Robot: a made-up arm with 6 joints. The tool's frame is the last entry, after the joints. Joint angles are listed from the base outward.
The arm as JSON. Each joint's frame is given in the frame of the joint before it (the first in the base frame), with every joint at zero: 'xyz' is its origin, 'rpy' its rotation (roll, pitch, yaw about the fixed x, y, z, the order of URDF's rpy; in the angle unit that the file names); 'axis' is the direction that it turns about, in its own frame. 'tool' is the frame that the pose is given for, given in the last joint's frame.
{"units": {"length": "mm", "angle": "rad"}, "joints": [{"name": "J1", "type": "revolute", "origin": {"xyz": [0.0, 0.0, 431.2], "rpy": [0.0, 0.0, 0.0]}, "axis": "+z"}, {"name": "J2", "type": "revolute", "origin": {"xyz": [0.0, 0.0, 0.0], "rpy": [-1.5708, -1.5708, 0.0]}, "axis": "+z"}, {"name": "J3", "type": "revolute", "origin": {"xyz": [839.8, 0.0, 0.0], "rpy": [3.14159, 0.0, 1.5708]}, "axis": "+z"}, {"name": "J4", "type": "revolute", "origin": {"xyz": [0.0, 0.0, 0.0], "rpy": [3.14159, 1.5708, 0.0]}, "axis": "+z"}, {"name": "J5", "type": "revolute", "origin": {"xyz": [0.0, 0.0, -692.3], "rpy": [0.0, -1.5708, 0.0]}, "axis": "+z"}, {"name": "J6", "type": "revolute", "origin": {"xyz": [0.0, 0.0, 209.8], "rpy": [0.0, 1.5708, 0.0]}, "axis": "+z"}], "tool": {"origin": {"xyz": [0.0, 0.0, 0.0], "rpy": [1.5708, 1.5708, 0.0]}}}
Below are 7 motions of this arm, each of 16 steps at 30 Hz.
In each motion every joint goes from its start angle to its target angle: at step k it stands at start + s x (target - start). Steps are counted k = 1, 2, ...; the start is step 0. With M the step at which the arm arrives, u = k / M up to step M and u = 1 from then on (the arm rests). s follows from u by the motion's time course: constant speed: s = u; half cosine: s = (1 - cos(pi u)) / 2; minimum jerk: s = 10 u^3 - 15 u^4 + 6 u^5.
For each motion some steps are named. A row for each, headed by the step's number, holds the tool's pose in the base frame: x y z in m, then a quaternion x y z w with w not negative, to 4 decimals.
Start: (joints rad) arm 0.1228 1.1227 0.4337 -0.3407 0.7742 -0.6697
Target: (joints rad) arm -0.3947 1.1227 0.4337 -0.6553 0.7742 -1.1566
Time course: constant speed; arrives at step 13
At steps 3, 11, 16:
3: 1.2383 -0.1880 0.2899 0.5140 -0.0899 -0.1094 0.8460
11: 1.1020 -0.5404 0.2625 0.6515 -0.2428 -0.2586 0.6706
16: 1.0530 -0.6188 0.2562 0.6740 -0.2890 -0.2846 0.6174

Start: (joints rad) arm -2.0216 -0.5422 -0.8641 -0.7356 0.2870 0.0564
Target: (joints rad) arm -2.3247 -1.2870 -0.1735 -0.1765 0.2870 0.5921
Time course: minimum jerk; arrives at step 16
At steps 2, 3, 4, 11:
2: -0.2194 -0.0914 0.8083 0.1714 -0.2581 -0.8563 0.4133
3: -0.2219 -0.0868 0.8296 0.1443 -0.2580 -0.8580 0.4200
4: -0.2245 -0.0764 0.8661 0.0979 -0.2569 -0.8605 0.4289
11: 0.0194 0.3365 1.2568 -0.5111 -0.1543 -0.8014 0.2696

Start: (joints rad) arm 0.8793 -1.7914 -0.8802 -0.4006 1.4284 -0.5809
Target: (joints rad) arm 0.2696 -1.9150 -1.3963 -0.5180 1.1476 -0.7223
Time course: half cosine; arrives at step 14
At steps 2, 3, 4, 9, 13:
2: -0.0661 -0.3668 0.7291 0.6341 -0.6703 0.3242 0.2087
3: -0.0704 -0.3538 0.7104 0.6271 -0.6698 0.3258 0.2281
4: -0.0751 -0.3371 0.6851 0.6180 -0.6686 0.3265 0.2539
9: -0.0859 -0.2460 0.5044 0.5666 -0.6476 0.2921 0.4174
13: -0.0844 -0.2137 0.4055 0.5478 -0.6303 0.2496 0.4902

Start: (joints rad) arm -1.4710 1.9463 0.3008 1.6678 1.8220 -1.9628
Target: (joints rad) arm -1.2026 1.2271 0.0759 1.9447 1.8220 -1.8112
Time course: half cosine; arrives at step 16
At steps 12, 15, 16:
12: 0.4648 -1.1495 0.0460 0.6536 0.1985 0.2988 0.6665
15: 0.5182 -1.1407 0.1539 0.6143 0.2254 0.3211 0.6846
16: 0.5218 -1.1397 0.1615 0.6115 0.2272 0.3226 0.6858

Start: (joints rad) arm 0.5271 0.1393 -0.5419 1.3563 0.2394 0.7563
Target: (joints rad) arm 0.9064 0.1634 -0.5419 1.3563 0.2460 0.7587
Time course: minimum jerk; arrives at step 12
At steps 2, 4, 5, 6, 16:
2: 0.6952 0.3651 0.9855 -0.7885 -0.1606 0.4438 0.3944
4: 0.6714 0.4116 0.9822 -0.7822 -0.1859 0.4583 0.3789
5: 0.6506 0.4470 0.9796 -0.7767 -0.2056 0.4693 0.3663
6: 0.6250 0.4854 0.9767 -0.7700 -0.2276 0.4812 0.3518
16: 0.5263 0.5996 0.9671 -0.7437 -0.2974 0.5169 0.3020

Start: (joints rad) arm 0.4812 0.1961 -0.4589 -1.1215 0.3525 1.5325
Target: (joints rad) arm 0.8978 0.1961 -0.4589 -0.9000 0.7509 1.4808
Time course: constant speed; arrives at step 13
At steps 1, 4, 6, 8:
1: 0.5677 0.2117 0.6846 -0.3134 0.1900 0.1301 0.9213
4: 0.5527 0.2592 0.6886 -0.3432 0.1452 0.1396 0.9174
6: 0.5405 0.2907 0.6915 -0.3598 0.1126 0.1464 0.9146
8: 0.5266 0.3218 0.6945 -0.3736 0.0781 0.1533 0.9115

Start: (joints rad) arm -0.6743 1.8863 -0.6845 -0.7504 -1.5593 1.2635
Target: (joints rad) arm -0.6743 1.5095 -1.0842 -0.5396 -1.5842 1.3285
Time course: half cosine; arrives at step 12
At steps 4, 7, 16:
4: 0.0265 -0.2270 -0.0100 -0.7319 -0.5491 -0.3999 0.0537
7: 0.0379 -0.2492 0.1030 -0.7138 -0.5449 -0.4348 0.0677
16: 0.0369 -0.2599 0.2140 -0.6954 -0.5390 -0.4681 0.0818

